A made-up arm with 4 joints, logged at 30 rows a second.
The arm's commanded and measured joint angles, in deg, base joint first. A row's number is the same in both.
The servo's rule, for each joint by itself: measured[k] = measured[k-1] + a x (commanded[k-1-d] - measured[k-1]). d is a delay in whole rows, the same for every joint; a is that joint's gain. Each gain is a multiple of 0.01, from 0.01 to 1. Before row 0 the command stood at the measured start. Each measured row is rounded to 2 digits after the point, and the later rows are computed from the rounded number. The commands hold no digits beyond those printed.
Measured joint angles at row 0:
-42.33, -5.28, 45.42, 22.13
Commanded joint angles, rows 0 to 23:
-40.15, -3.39, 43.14, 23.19
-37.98, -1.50, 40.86, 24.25
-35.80, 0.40, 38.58, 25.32
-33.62, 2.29, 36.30, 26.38
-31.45, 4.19, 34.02, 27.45
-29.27, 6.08, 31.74, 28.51
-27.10, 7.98, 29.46, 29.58
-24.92, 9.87, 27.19, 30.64
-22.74, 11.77, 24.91, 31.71
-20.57, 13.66, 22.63, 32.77
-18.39, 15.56, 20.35, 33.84
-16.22, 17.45, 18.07, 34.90
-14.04, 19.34, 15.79, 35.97
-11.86, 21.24, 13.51, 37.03
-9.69, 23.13, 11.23, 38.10
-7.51, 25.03, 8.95, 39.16
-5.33, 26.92, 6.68, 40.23
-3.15, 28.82, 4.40, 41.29
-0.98, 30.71, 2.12, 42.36
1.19, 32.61, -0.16, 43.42
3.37, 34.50, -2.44, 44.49
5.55, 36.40, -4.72, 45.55
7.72, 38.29, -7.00, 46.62
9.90, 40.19, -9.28, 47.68
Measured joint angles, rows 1 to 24:
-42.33, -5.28, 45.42, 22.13
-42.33, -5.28, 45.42, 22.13
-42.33, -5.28, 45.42, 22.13
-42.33, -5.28, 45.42, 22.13
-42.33, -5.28, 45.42, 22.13
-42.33, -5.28, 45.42, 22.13
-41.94, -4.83, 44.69, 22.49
-41.23, -4.03, 43.46, 23.09
-40.25, -2.97, 41.90, 23.85
-39.06, -1.71, 40.11, 24.71
-37.69, -0.29, 38.16, 25.64
-36.17, 1.24, 36.11, 26.62
-34.54, 2.86, 33.98, 27.63
-32.81, 4.54, 31.81, 28.65
-31.00, 6.28, 29.60, 29.69
-29.12, 8.05, 27.37, 30.74
-27.19, 9.85, 25.12, 31.79
-25.22, 11.67, 22.86, 32.85
-23.21, 13.51, 20.60, 33.91
-21.17, 15.37, 18.33, 34.97
-19.10, 17.23, 16.06, 36.03
-17.01, 19.10, 13.78, 37.09
-14.91, 20.98, 11.51, 38.16
-12.79, 22.86, 9.23, 39.22
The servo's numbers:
d 6
a 0.18 0.24 0.32 0.34

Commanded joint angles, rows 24 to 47:
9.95, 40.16, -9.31, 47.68
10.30, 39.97, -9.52, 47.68
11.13, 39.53, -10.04, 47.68
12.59, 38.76, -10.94, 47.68
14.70, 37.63, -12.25, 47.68
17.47, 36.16, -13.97, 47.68
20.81, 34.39, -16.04, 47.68
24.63, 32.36, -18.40, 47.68
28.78, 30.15, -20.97, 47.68
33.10, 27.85, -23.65, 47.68
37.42, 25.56, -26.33, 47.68
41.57, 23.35, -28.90, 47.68
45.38, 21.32, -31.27, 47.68
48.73, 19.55, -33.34, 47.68
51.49, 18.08, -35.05, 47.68
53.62, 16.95, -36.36, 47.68
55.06, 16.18, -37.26, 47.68
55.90, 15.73, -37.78, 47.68
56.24, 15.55, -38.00, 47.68
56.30, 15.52, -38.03, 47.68
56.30, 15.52, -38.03, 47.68
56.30, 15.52, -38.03, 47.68
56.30, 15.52, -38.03, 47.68
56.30, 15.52, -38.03, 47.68
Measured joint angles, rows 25 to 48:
-10.66, 24.74, 6.95, 40.29
-8.53, 26.63, 4.67, 41.35
-6.39, 28.52, 2.39, 42.42
-4.24, 30.41, 0.11, 43.48
-2.09, 32.30, -2.17, 44.55
0.07, 34.19, -4.45, 45.61
1.85, 35.62, -6.01, 46.31
3.37, 36.66, -7.13, 46.78
4.77, 37.35, -8.06, 47.09
6.18, 37.69, -8.98, 47.29
7.71, 37.68, -10.03, 47.42
9.47, 37.32, -11.29, 47.51
11.51, 36.62, -12.81, 47.57
13.87, 35.60, -14.60, 47.61
16.55, 34.29, -16.64, 47.63
19.53, 32.74, -18.88, 47.65
22.75, 31.02, -21.26, 47.66
26.14, 29.18, -23.70, 47.67
29.60, 27.29, -26.12, 47.67
33.04, 25.43, -28.43, 47.67
36.36, 23.67, -30.55, 47.67
39.47, 22.06, -32.41, 47.67
42.28, 20.65, -33.96, 47.67
44.73, 19.47, -35.18, 47.67

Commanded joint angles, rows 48 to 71:
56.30, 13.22, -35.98, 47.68
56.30, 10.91, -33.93, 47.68
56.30, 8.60, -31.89, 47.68
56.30, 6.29, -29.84, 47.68
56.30, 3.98, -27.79, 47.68
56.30, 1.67, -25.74, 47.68
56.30, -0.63, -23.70, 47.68
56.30, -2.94, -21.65, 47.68
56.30, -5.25, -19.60, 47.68
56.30, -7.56, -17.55, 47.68
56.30, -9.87, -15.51, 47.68
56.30, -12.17, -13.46, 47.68
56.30, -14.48, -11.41, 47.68
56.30, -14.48, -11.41, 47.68
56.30, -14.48, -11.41, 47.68
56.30, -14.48, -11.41, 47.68
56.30, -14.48, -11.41, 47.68
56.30, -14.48, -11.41, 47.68
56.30, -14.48, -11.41, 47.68
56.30, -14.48, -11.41, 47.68
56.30, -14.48, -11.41, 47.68
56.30, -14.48, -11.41, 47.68
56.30, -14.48, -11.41, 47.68
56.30, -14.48, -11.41, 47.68
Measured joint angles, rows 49 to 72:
46.80, 18.53, -36.08, 47.67
48.51, 17.81, -36.70, 47.67
49.91, 17.26, -37.13, 47.67
51.06, 16.84, -37.42, 47.67
52.00, 16.52, -37.62, 47.67
52.77, 16.28, -37.75, 47.67
53.41, 15.55, -37.18, 47.67
53.93, 14.44, -36.14, 47.67
54.36, 13.04, -34.78, 47.67
54.71, 11.42, -33.20, 47.67
55.00, 9.63, -31.47, 47.67
55.23, 7.72, -29.64, 47.67
55.42, 5.72, -27.74, 47.67
55.58, 3.64, -25.79, 47.67
55.71, 1.51, -23.81, 47.67
55.82, -0.67, -21.81, 47.67
55.91, -2.88, -19.79, 47.67
55.98, -5.11, -17.76, 47.67
56.04, -7.36, -15.73, 47.67
56.09, -9.07, -14.35, 47.67
56.13, -10.37, -13.41, 47.67
56.16, -11.36, -12.77, 47.67
56.19, -12.11, -12.33, 47.67
56.21, -12.68, -12.04, 47.67

